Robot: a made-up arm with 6 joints.
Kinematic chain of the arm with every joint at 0, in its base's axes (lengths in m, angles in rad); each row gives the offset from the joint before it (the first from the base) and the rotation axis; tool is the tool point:
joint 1: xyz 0 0 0.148 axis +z
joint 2: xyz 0 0.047 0 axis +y
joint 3: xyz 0 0 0.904 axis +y
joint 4: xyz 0 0 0.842 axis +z
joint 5: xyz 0 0 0 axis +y
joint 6: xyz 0 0 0.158 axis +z
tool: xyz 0 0 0
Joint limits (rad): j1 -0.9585..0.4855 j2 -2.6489..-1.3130 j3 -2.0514..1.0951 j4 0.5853..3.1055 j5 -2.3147..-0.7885 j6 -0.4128..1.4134
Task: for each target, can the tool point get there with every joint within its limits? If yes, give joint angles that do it. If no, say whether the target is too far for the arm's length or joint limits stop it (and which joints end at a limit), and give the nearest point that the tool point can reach.
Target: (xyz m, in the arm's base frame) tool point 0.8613 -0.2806 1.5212
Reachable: no: joint limits stop it (at a limit: joint 1, joint 2, joint 3) | nearest point -0.8011 -0.4367 1.2279 | short by 1.695 m
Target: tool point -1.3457 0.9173 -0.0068
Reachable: yes | joints -0.6434 -1.8097 0.2592 1.9206 -2.1948 1.0900
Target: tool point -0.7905 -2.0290 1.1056
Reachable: no: too far | nearest point -1.2791 -0.7984 0.9717 | short by 1.331 m
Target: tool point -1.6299 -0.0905 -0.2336
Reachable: yes | joints 0.0534 -2.0746 0.3909 2.8159 -1.6518 0.5211
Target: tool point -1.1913 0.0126 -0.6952
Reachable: yes | joints -0.0924 -1.5915 -1.1525 1.1898 -1.3927 1.0830
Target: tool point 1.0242 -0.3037 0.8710
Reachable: no: joint limits stop it (at a limit: joint 2, joint 3, joint 4) | nearest point 0.4641 -0.1376 -0.5403 | short by 1.527 m
